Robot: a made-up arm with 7 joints. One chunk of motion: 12 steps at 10 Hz.
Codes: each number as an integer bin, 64 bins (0 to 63) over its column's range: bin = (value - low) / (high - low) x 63, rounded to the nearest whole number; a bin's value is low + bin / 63 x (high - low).
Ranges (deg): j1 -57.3..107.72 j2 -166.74..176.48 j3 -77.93..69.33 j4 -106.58..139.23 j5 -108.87..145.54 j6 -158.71..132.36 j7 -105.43..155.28
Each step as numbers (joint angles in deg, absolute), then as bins.
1 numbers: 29.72 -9.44 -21.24 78.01 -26.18 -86.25 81.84
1 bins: 33 29 24 47 20 16 45
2 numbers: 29.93 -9.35 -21.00 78.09 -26.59 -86.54 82.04
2 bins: 33 29 24 47 20 16 45
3 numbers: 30.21 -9.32 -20.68 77.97 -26.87 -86.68 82.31
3 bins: 33 29 24 47 20 16 45
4 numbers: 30.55 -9.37 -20.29 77.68 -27.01 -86.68 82.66
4 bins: 34 29 25 47 20 16 45
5 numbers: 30.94 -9.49 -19.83 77.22 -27.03 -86.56 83.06
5 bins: 34 29 25 47 20 16 46
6 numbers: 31.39 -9.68 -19.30 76.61 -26.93 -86.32 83.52
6 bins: 34 29 25 47 20 16 46
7 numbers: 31.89 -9.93 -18.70 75.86 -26.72 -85.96 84.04
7 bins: 34 29 25 47 20 16 46
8 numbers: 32.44 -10.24 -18.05 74.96 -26.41 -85.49 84.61
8 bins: 34 29 26 47 20 16 46
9 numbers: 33.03 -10.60 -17.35 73.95 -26.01 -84.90 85.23
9 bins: 34 29 26 46 21 16 46
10 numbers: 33.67 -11.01 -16.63 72.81 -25.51 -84.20 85.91
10 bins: 35 29 26 46 21 16 46
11 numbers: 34.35 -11.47 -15.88 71.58 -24.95 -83.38 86.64
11 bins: 35 29 27 46 21 16 46
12 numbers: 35.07 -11.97 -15.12 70.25 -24.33 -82.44 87.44
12 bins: 35 28 27 45 21 17 47
